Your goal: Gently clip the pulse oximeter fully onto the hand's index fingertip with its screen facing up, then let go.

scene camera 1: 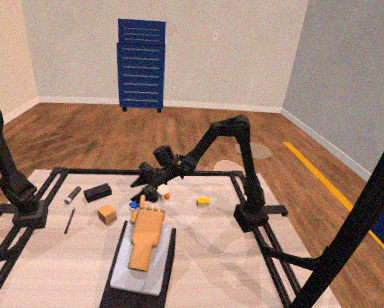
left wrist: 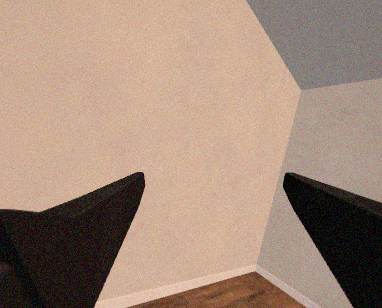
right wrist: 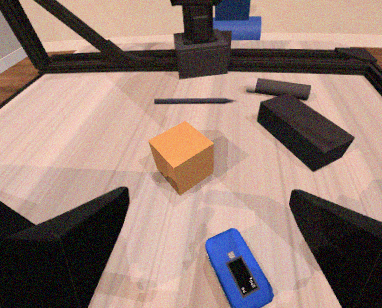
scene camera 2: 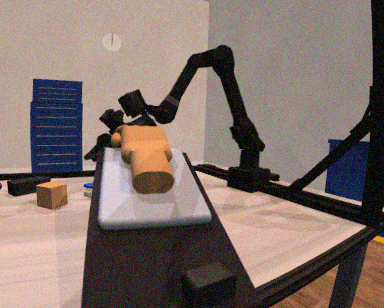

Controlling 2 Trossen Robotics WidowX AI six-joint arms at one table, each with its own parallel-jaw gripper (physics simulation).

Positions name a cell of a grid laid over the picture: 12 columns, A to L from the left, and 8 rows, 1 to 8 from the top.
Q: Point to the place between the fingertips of my right gripper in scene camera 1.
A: At E6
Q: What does the orange cube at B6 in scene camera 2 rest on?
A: The table.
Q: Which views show my left gripper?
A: The left wrist view only.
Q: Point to an orange cube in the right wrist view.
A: At F5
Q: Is my left gripper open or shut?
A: Open.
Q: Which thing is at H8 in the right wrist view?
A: A blue pulse oximeter.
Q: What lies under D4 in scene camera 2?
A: My right gripper.
